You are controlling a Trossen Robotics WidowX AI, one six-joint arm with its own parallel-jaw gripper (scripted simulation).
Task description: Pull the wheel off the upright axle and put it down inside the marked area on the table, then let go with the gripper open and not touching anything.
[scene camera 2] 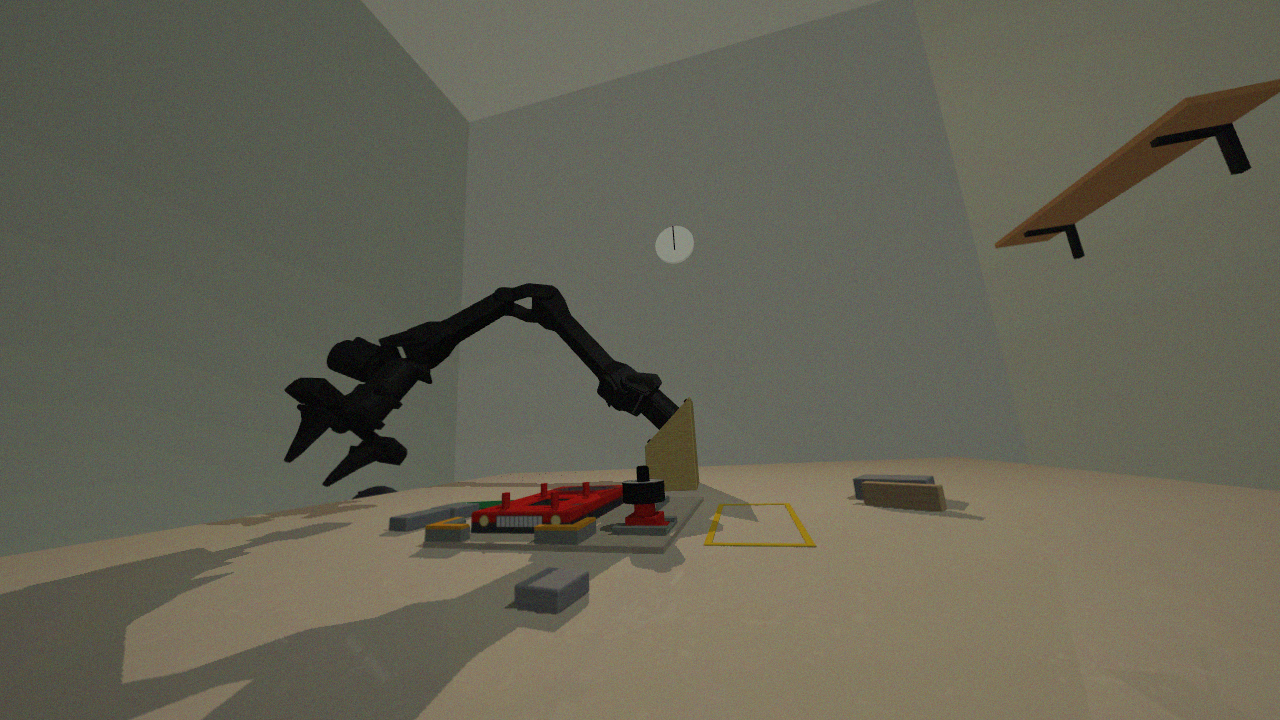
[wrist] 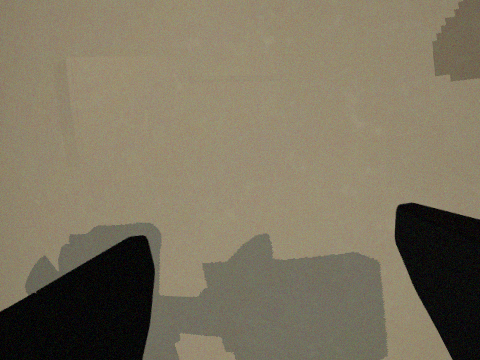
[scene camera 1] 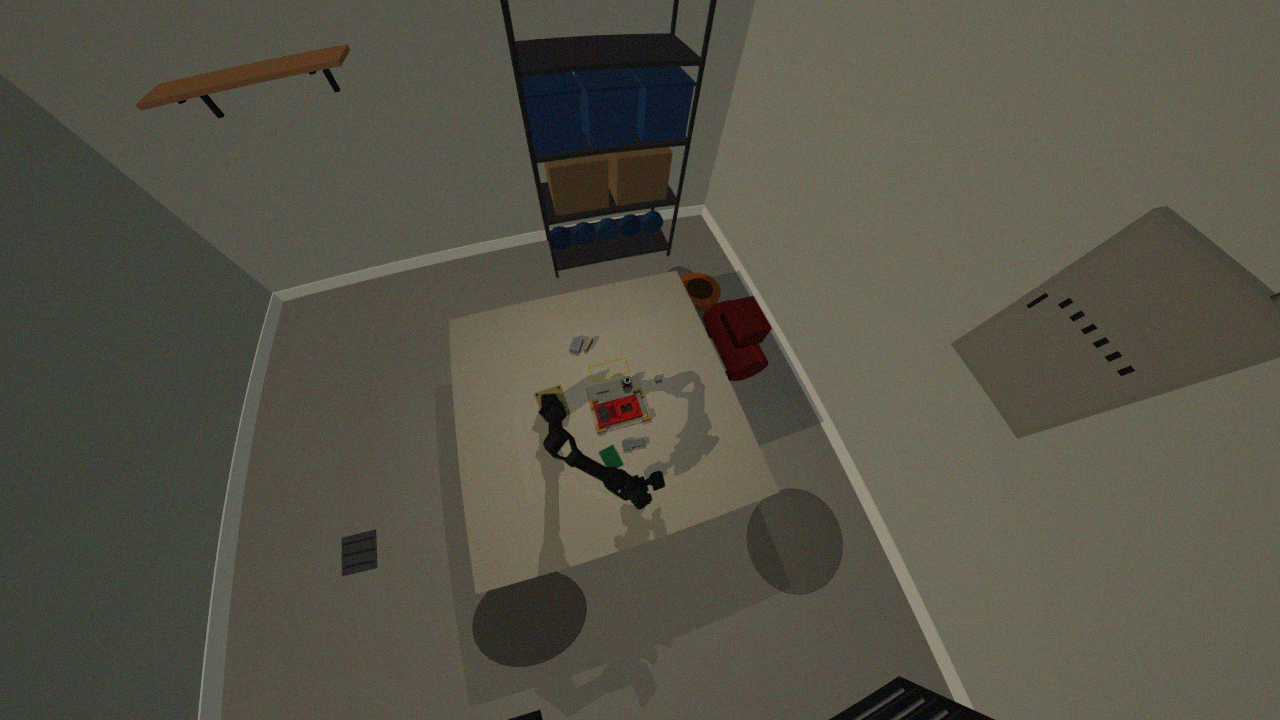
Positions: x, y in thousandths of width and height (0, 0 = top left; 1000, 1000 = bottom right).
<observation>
A red fixture shows in scene camera 2 (443, 702) and in scene camera 1 (485, 570); in the wrist view it is out of frame.
</observation>
